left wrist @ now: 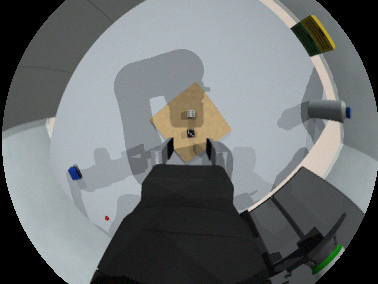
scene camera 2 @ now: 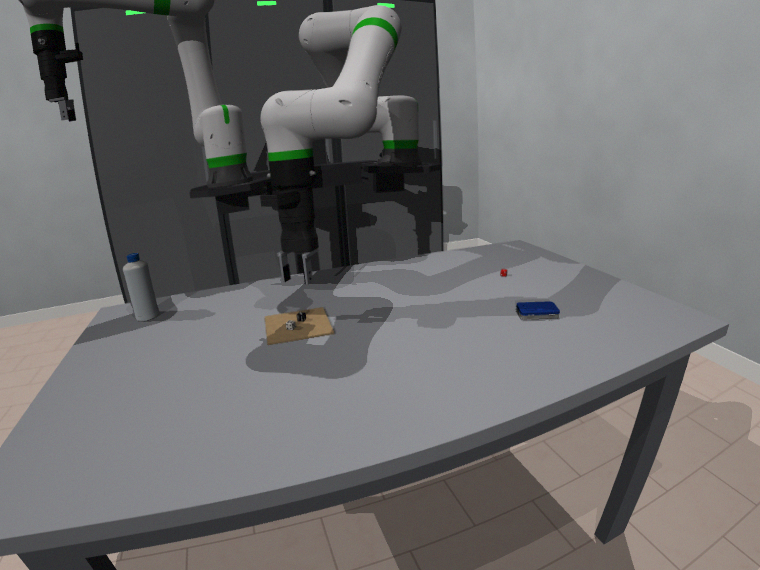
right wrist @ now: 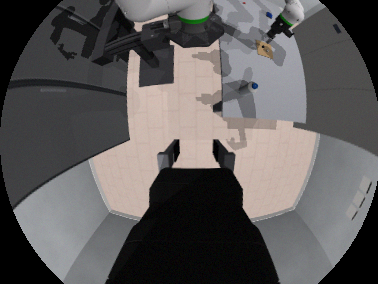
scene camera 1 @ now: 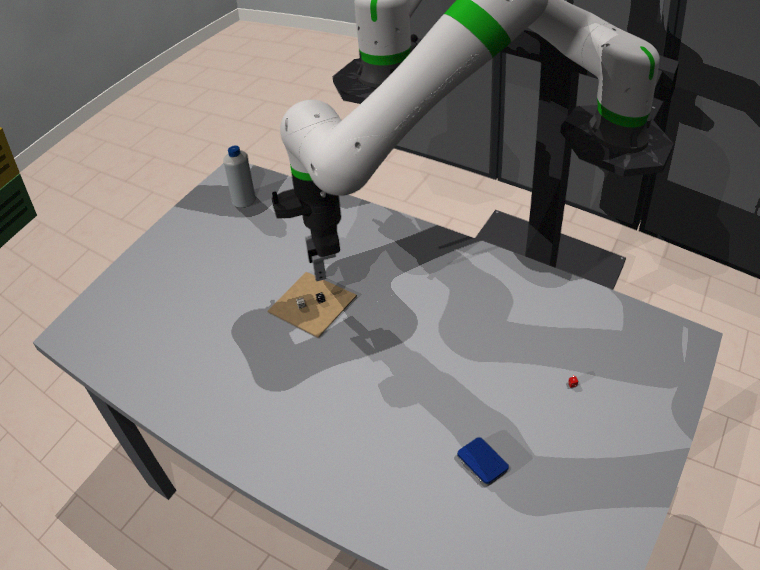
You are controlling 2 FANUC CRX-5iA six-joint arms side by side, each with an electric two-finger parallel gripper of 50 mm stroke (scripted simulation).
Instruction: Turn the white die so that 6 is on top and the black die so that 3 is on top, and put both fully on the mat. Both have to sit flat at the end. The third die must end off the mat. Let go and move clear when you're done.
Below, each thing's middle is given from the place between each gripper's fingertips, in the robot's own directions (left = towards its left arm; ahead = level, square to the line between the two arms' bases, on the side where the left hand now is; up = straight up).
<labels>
Now: the tan mat [scene camera 1: 314, 318] 2 cm ahead of my left hand [scene camera 2: 297, 281], 2 cm to the right of it and 11 cm below it. Round my left hand: blue-topped box [scene camera 1: 477, 456] (23 cm ahead, 48 cm to the left, 10 cm below); grey bottle [scene camera 2: 136, 271] (22 cm behind, 38 cm to the right, 3 cm below).
My right hand [scene camera 2: 69, 120] is 32 cm short of the grey bottle, 19 cm to the right of it and 49 cm above it. From my right hand the other things lie so: tan mat (56 cm ahead, 56 cm to the left, 57 cm below); then blue-topped box (77 cm ahead, 105 cm to the left, 56 cm below).
</labels>
